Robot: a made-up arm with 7 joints. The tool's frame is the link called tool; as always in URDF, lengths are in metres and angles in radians. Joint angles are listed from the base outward.
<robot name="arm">
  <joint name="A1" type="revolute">
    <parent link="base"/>
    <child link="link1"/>
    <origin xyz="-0.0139 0.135 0.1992" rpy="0 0 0"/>
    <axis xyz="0 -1 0"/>
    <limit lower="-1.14" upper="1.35"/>
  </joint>
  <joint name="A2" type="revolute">
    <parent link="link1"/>
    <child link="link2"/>
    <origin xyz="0.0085 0.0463 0.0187" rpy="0 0 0"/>
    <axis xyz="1 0 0"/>
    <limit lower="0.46" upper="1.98"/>
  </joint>
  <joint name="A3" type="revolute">
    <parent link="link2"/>
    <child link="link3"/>
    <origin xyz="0.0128 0.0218 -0.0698" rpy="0 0 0"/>
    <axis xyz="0 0 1"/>
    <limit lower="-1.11" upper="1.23"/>
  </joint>
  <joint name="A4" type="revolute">
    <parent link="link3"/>
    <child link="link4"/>
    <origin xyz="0.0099 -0.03 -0.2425" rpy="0 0 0"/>
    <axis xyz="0 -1 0"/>
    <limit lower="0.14" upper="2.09"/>
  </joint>
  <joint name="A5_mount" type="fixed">
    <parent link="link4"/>
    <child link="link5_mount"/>
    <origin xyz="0.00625 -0.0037 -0.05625" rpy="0 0 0"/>
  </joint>
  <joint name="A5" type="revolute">
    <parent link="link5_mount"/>
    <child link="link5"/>
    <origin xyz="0.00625 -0.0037 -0.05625" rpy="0 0 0"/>
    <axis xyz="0 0 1"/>
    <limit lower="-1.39" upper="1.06"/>
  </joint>
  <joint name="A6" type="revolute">
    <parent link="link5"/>
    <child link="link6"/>
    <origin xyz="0.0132 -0.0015 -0.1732" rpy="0 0 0"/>
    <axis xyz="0 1 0"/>
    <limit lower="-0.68" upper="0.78"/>
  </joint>
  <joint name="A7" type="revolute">
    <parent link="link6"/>
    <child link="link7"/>
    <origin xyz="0.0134 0.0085 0.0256" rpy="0 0 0"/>
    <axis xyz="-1 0 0"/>
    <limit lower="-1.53" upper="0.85"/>
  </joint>
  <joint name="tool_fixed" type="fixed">
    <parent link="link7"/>
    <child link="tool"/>
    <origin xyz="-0.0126 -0.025 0.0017" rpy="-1.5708 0 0"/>
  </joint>
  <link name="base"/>
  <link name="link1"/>
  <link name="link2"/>
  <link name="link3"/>
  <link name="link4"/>
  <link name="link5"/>
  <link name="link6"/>
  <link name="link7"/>
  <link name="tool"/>
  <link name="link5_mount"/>
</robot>
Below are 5 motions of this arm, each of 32 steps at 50 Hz.
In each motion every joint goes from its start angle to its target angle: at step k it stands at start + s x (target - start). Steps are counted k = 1, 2, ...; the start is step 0. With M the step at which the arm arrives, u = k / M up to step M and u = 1 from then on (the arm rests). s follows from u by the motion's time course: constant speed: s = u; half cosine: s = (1 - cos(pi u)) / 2; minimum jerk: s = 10 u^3 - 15 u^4 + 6 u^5.
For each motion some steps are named. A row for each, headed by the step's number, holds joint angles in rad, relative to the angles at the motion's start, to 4 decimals.
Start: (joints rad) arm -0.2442 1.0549 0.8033 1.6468 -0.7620 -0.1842 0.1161
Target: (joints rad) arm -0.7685 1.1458 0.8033 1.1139 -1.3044 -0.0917 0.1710
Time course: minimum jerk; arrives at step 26
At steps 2, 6, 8, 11, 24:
2: -0.0021 0.0004 0.0000 -0.0022 -0.0022 0.0004 0.0002
6: -0.0442 0.0077 0.0000 -0.0449 -0.0457 0.0078 0.0046
8: -0.0909 0.0158 0.0000 -0.0924 -0.0941 0.0160 0.0095
11: -0.1877 0.0325 0.0000 -0.1908 -0.1942 0.0331 0.0197
24: -0.5222 0.0905 0.0000 -0.5307 -0.5402 0.0921 0.0547

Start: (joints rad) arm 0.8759 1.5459 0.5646 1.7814 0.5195 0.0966 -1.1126
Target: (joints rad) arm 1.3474 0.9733 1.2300 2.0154 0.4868 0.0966 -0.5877
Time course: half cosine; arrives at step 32
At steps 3, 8, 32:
3: 0.0102 -0.0123 0.0143 0.0050 -0.0007 0.0000 0.0113
8: 0.0690 -0.0839 0.0974 0.0343 -0.0048 0.0000 0.0769
32: 0.4715 -0.5726 0.6654 0.2340 -0.0327 0.0000 0.5249

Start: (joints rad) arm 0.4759 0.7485 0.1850 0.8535 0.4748 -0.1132 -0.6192
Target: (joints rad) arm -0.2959 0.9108 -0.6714 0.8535 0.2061 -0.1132 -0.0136
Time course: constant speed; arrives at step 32
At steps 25, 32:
25: -0.6030 0.1268 -0.6691 0.0000 -0.2099 0.0000 0.4731
32: -0.7718 0.1623 -0.8564 0.0000 -0.2687 0.0000 0.6056

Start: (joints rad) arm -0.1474 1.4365 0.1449 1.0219 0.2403 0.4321 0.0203
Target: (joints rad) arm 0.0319 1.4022 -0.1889 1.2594 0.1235 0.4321 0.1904
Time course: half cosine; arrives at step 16
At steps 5, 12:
5: 0.0398 -0.0076 -0.0742 0.0528 -0.0260 0.0000 0.0378
12: 0.1530 -0.0293 -0.2849 0.2027 -0.0997 0.0000 0.1452

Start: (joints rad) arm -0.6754 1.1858 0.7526 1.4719 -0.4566 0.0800 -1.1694
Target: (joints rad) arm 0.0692 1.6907 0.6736 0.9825 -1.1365 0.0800 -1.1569
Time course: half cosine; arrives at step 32
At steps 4, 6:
4: 0.0283 0.0192 -0.0030 -0.0186 -0.0259 0.0000 0.0005
6: 0.0627 0.0425 -0.0067 -0.0412 -0.0573 0.0000 0.0011

